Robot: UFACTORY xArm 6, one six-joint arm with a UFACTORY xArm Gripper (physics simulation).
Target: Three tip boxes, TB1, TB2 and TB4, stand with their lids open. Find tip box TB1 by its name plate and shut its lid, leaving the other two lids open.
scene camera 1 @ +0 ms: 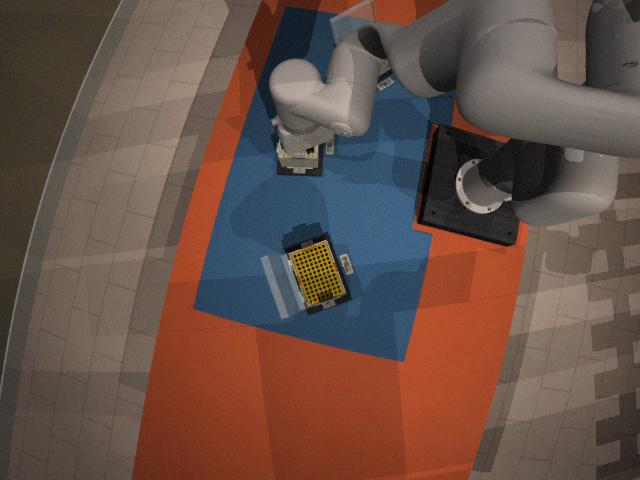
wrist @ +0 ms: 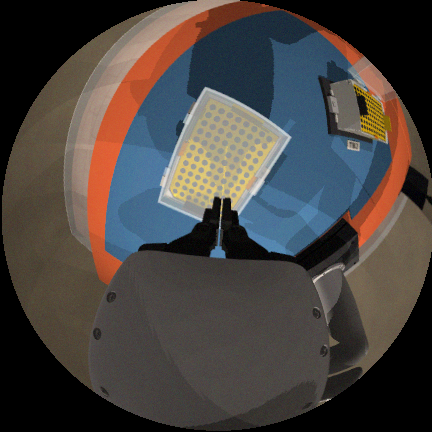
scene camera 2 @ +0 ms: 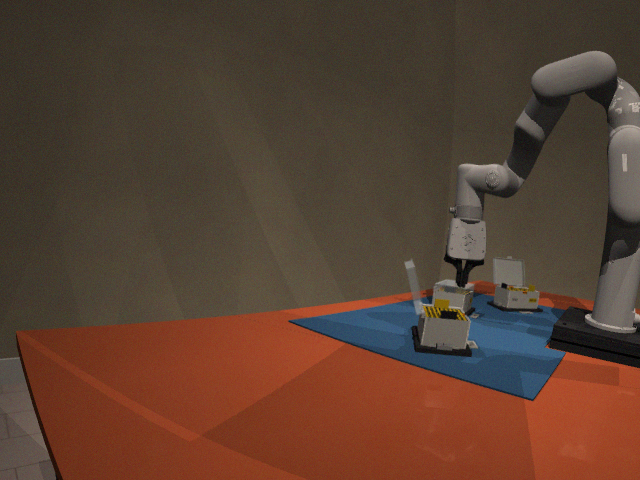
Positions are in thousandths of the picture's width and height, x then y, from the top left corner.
Labels:
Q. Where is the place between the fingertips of my gripper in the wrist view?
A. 510, 485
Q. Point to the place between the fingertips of my gripper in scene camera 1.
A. At 482, 307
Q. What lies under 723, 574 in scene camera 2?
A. My gripper.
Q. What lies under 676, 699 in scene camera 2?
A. A tip box.

